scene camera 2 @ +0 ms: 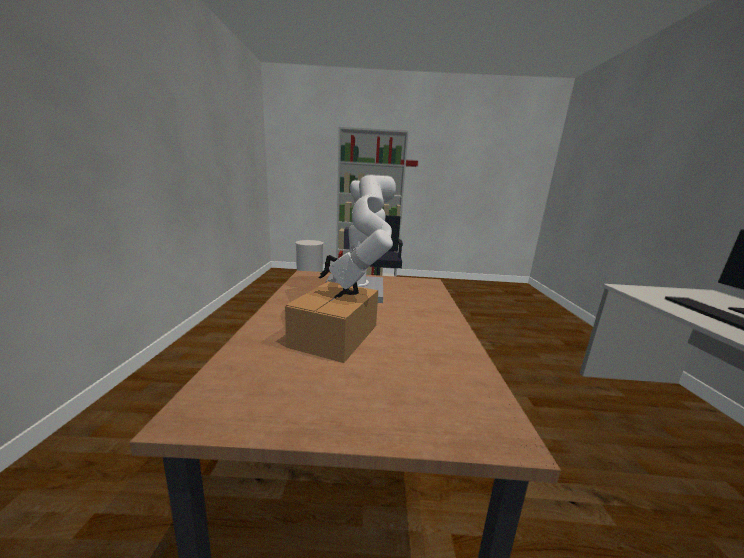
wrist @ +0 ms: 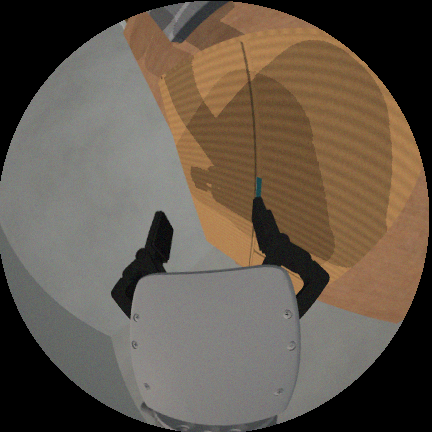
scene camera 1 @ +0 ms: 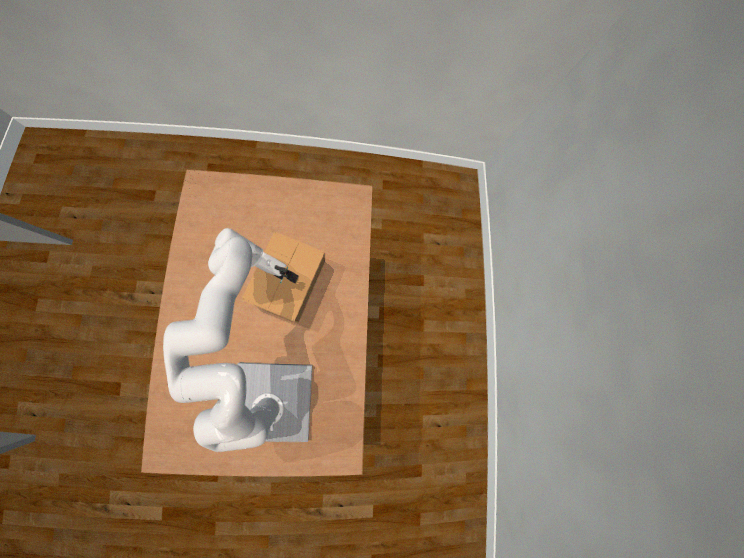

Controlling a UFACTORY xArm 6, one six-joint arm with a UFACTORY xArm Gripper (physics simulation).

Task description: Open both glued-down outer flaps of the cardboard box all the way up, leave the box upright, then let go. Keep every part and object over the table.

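Places are measured from the arm's base along level axes (x up, y back, z right), in millimetres.
Where they show: gripper, fingertip midpoint: (scene camera 2: 328, 286) (wrist: 208, 213) (scene camera 1: 290, 277); arm's base, origin of the base link: (scene camera 2: 357, 283) (scene camera 1: 268, 408).
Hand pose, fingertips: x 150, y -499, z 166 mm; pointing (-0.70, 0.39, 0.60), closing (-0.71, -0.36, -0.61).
Things, the pixels of their top centre, and the offset from my fingertips. "*": a spot on its surface instead. Level surfaces: height alone.
- cardboard box, middle of its top: (wrist: 255, 212) (scene camera 2: 335, 296) (scene camera 1: 283, 275) dz -26, dx -31, dy -21 mm
- left flap, surface spot: (wrist: 192, 155) * dz +20, dx -31, dy +58 mm
- right flap, surface spot: (wrist: 345, 125) * dz -120, dx -31, dy +32 mm
- small teal strip, middle of its top: (wrist: 259, 199) dz -24, dx -47, dy -15 mm
- wooden table, its level: dx -187 mm
The cardboard box (scene camera 1: 310, 258) (scene camera 2: 315, 333) (wrist: 370, 255) stands upright on the table. Its two outer flaps lie about flat, on either side of the seam; in the wrist view they are the left flap (wrist: 192, 155) and the right flap (wrist: 345, 125). A small teal strip (wrist: 258, 186) shows at the seam. My gripper (scene camera 1: 287, 273) (scene camera 2: 333, 285) (wrist: 208, 213) is open and empty, tilted over the box top. One finger is low at the seam, its tip beside the teal strip; the other is raised in the air. Whether the low finger touches a flap is unclear.
The wooden table (scene camera 1: 240, 195) (scene camera 2: 336, 408) carries the arm's grey base plate (scene camera 1: 300, 384) (scene camera 2: 377, 296). The white arm (scene camera 1: 216, 306) (scene camera 2: 373, 243) reaches from there to the box. A bin (scene camera 2: 309, 256), a bookshelf and a chair stand beyond the table; a desk (scene camera 2: 637, 342) stands at the right.
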